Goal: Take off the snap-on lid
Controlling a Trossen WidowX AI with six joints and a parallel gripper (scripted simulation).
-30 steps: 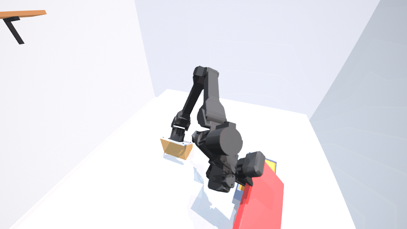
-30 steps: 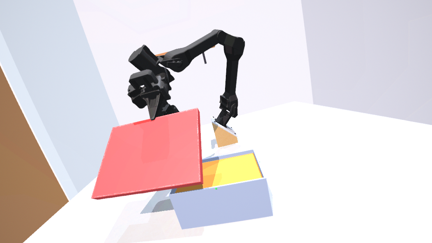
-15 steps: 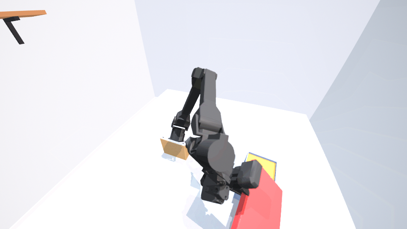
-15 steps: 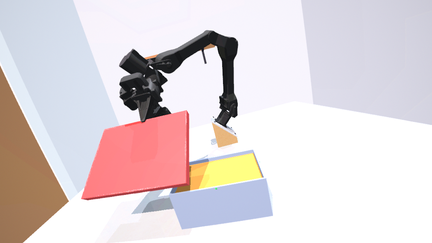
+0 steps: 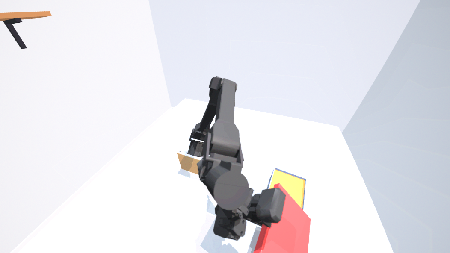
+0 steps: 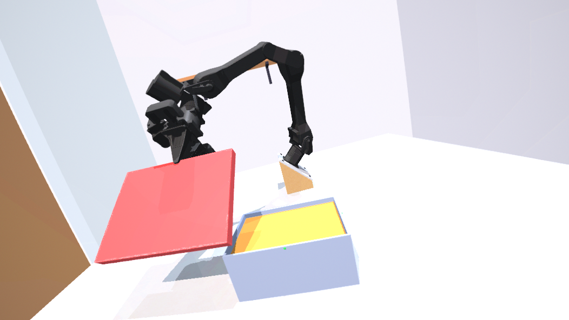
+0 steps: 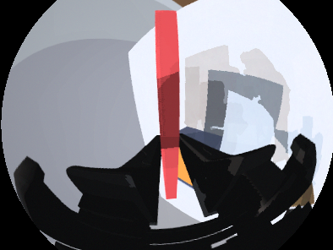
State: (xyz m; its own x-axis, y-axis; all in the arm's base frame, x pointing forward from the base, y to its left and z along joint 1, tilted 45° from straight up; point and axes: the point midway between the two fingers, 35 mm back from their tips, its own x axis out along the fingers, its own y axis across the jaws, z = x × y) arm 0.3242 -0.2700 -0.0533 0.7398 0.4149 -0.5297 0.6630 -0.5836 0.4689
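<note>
My gripper tip is 60 mm short of the red lid, 50 mm above it and 10 mm to the left of it. Round my gripper tip: pale blue storage box: 190 mm to the left, 190 mm below, 80 mm ahead.
</note>
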